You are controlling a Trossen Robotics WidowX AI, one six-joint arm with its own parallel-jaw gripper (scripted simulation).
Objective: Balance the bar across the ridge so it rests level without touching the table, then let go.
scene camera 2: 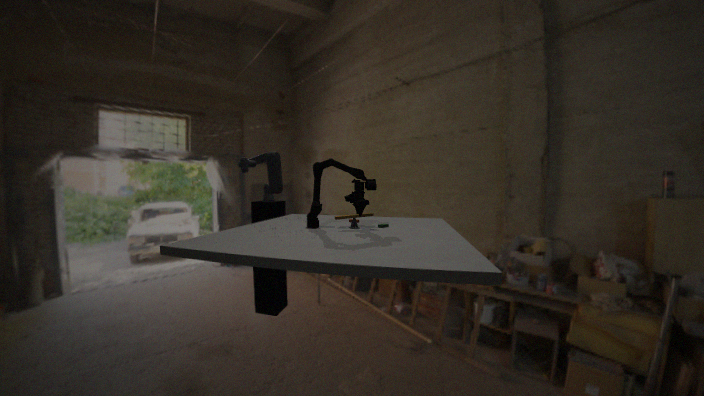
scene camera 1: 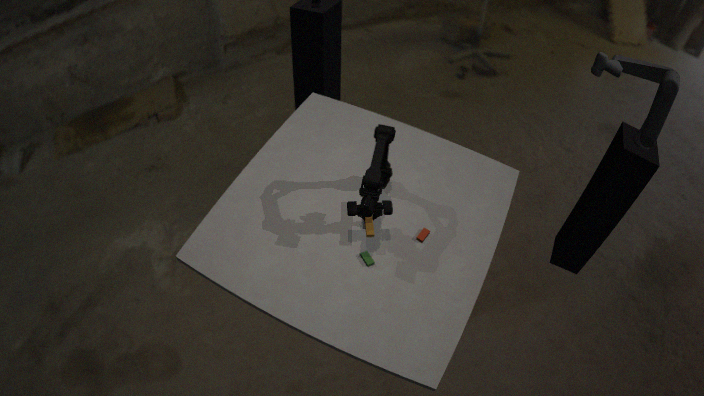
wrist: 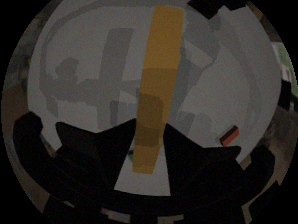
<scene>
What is my gripper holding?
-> A bar.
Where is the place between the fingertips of my gripper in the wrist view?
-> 150, 124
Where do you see a bar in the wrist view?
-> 157, 81
</scene>
